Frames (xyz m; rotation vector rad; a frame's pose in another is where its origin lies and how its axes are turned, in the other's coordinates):
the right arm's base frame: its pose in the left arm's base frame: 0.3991 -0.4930 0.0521 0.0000 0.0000 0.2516
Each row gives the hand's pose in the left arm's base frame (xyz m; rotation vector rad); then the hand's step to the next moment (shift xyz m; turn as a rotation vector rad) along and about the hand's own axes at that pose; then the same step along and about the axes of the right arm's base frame.
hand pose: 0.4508 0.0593 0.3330 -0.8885 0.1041 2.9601
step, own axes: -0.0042 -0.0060 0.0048 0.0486 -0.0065 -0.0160
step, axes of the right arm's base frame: 0.0028 0.0057 0.0060 -0.0287 0.0142 -0.0404
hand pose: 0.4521 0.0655 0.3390 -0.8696 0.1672 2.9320
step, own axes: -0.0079 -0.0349 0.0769 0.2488 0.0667 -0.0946
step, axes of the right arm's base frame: -0.0192 0.0503 0.0655 -0.1757 -0.0241 -0.2094
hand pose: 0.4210 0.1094 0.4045 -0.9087 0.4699 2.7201
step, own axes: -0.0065 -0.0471 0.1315 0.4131 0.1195 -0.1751
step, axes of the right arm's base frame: -0.0265 0.1012 0.0927 -0.2886 -0.0560 -0.3594
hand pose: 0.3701 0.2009 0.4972 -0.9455 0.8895 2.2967
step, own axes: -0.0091 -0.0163 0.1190 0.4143 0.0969 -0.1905
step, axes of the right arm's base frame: -0.0092 0.1006 0.0656 -0.2679 -0.0571 -0.3772
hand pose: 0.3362 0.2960 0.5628 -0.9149 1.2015 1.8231
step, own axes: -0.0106 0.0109 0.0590 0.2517 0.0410 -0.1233
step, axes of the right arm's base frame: -0.0009 0.0522 0.0314 -0.1470 -0.0410 -0.2386
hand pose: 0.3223 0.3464 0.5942 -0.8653 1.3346 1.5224
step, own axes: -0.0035 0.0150 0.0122 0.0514 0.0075 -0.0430
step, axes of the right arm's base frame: -0.0090 0.0140 0.0105 -0.0346 -0.0253 -0.0521
